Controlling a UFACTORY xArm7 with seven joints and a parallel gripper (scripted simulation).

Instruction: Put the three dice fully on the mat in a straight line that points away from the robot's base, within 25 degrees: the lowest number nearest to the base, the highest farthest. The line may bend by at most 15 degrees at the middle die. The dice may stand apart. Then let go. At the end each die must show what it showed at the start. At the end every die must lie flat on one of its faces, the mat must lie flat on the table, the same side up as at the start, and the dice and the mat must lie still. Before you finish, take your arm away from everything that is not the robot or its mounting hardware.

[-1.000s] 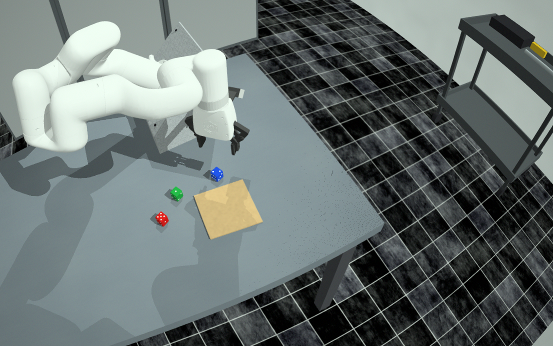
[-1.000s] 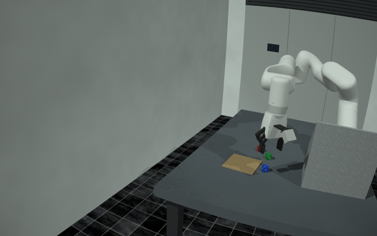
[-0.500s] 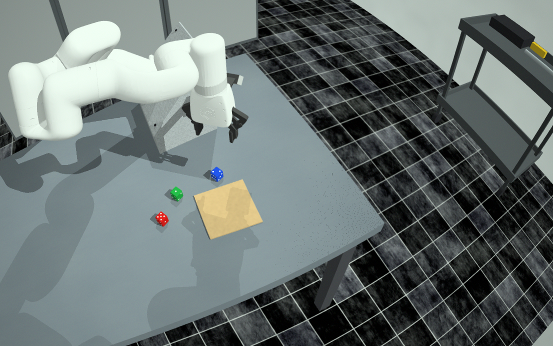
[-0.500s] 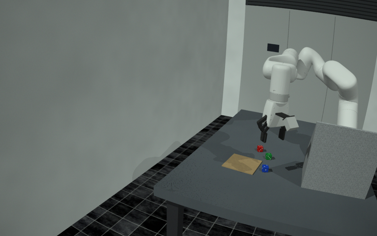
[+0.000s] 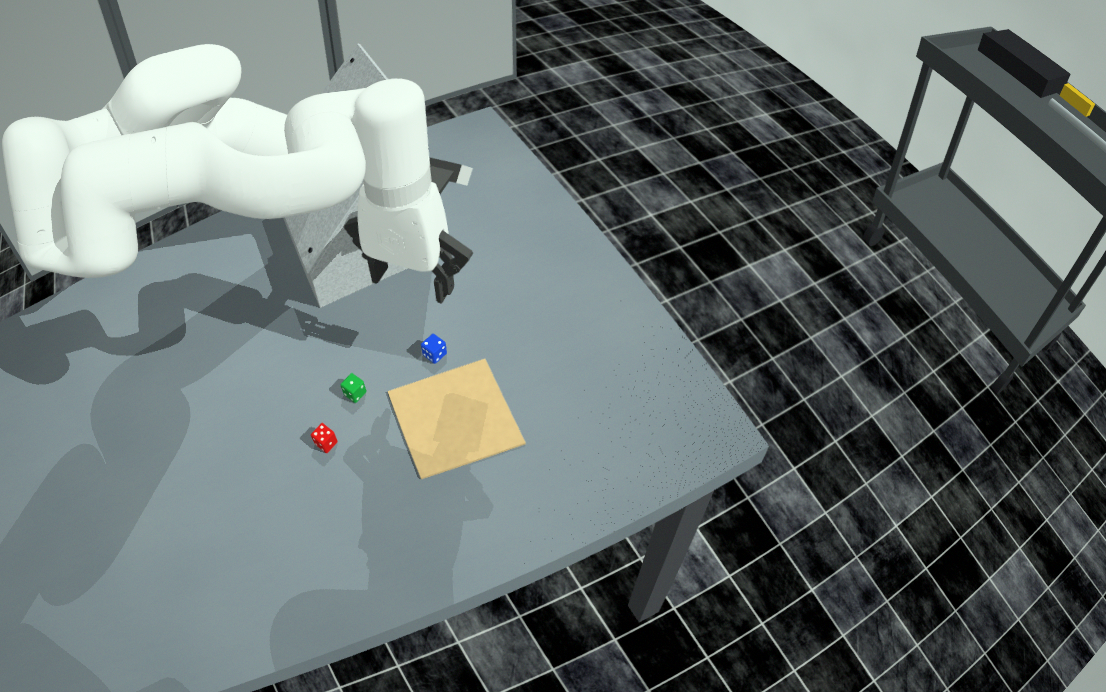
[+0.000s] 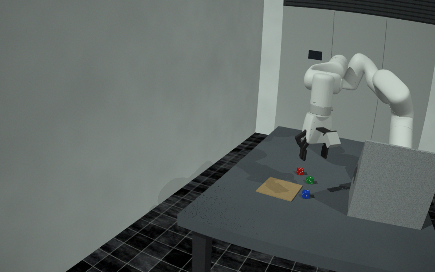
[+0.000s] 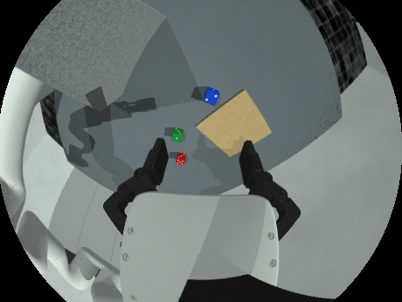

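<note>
Right now the green die is 20 mm ahead of my hand, 110 mm to the right of it and 150 mm below it. Also, from my hand: red die: 80 mm ahead, 170 mm to the right, 150 mm below; tan mat: 100 mm ahead, 10 mm to the left, 160 mm below; blue die: 20 mm to the left, 150 mm below.
</note>
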